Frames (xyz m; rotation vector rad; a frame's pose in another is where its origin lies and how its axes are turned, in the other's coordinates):
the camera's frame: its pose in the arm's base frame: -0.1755 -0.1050 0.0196 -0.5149 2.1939 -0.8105
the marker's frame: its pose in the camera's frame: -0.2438 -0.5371 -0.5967 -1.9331 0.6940 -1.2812
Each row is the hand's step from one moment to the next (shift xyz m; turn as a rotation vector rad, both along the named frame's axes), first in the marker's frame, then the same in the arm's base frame.
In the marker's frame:
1: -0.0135 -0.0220 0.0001 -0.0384 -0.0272 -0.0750
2: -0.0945 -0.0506 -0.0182 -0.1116 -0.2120 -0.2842
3: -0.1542 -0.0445 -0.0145 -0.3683 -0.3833 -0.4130
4: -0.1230 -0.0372 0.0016 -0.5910 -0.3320 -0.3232
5: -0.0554 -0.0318 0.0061 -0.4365 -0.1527 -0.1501
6: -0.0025 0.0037 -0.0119 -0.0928 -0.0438 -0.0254
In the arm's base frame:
1: 0.0073 0.0152 -0.0196 0.0659 0.0578 0.0126
2: 0.0157 0.1006 -0.0381 0.3120 0.1969 -0.0453
3: -0.0057 0.1568 -0.0369 0.4374 0.4926 -0.1385
4: -0.0147 0.1220 -0.0375 0.2802 0.6810 -0.1472
5: -0.0037 0.0552 -0.0326 0.0877 0.4726 -0.0730
6: 0.0074 0.0049 0.0091 0.0188 0.1000 -0.0286

